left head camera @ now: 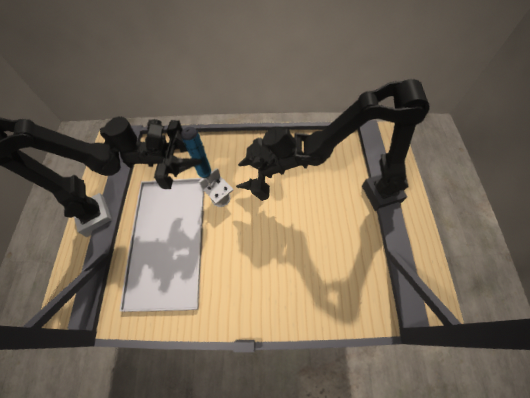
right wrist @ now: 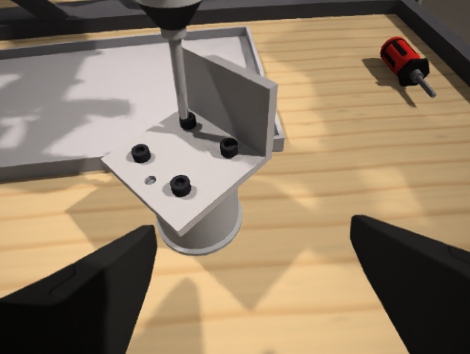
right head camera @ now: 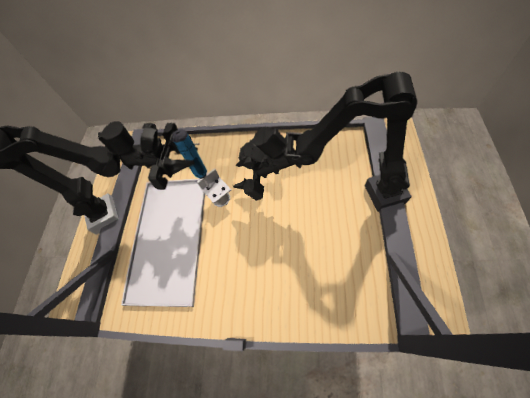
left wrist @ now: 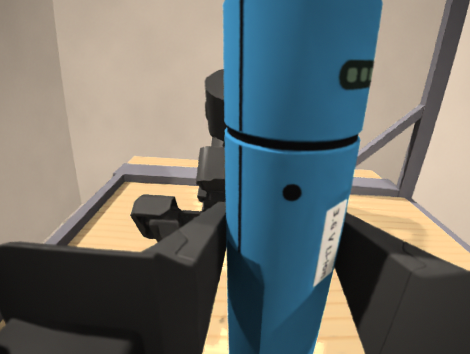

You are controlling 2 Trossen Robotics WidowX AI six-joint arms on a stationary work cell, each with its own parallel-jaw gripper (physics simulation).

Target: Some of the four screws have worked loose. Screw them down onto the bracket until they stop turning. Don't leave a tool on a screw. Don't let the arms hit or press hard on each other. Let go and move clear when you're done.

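Frame: origin at the left arm's base, x ahead, y down, z left, level; millimetres.
Where they show: left gripper, fingertip midpoint: (left head camera: 202, 154) (right head camera: 195, 155) (left wrist: 277, 215); right gripper, fingertip midpoint: (left head camera: 238, 175) (right wrist: 253, 231) (right head camera: 235, 176) (left wrist: 219, 310); left arm's base at its link origin: (left head camera: 88, 211) (right head camera: 97, 211); right arm's base at its link origin: (left head camera: 386, 187) (right head camera: 389, 187).
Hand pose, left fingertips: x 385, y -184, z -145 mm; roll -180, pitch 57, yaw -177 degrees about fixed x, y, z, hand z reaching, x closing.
Things, the pixels of their top centre, and the offset from my left fingertips.
- left screw at its top centre: (right wrist: 139, 149) dx -9, dy +160, dz -34 mm
- front screw at its top centre: (right wrist: 179, 181) dx +26, dy +159, dz -27 mm
- right screw at its top centre: (right wrist: 228, 143) dx +18, dy +158, dz +8 mm
- far screw at its top centre: (right wrist: 187, 116) dx -16, dy +158, dz +0 mm
- blue electric screwdriver at its top centre: (left head camera: 189, 132) (right head camera: 179, 134) dx -11, dy -85, dz +6 mm
- shallow grey tray at its top centre: (right wrist: 65, 87) (left head camera: 165, 238) (right head camera: 165, 236) dx -207, dy +216, dz -52 mm
- red screwdriver at its top centre: (right wrist: 416, 56) dx -12, dy +202, dz +260 mm
The white bracket (left head camera: 218, 191) (right head camera: 216, 192) (right wrist: 192, 162) stands on a round base, its upright wall at the far side. In the right wrist view it bears a left screw (right wrist: 141, 153), a front screw (right wrist: 180, 185), a right screw (right wrist: 229, 147) and a far screw (right wrist: 188, 121); how far each is down is hard to tell. My left gripper (left head camera: 191, 151) (right head camera: 183, 151) (left wrist: 277, 215) is shut on the blue electric screwdriver (left head camera: 202, 164) (right head camera: 194, 161) (left wrist: 292, 165), whose bit (right wrist: 179, 80) meets the far screw's head. My right gripper (left head camera: 240, 174) (right head camera: 237, 175) (right wrist: 253, 231) is open and empty, right of the bracket.
A shallow grey tray (left head camera: 150, 295) (right head camera: 150, 292) (right wrist: 30, 112) lies left of the bracket, in the arms' shadow. A red screwdriver (right wrist: 402, 57) lies on the table beyond the bracket, near the frame edge (right wrist: 445, 60). My right gripper is close to the bracket's right side.
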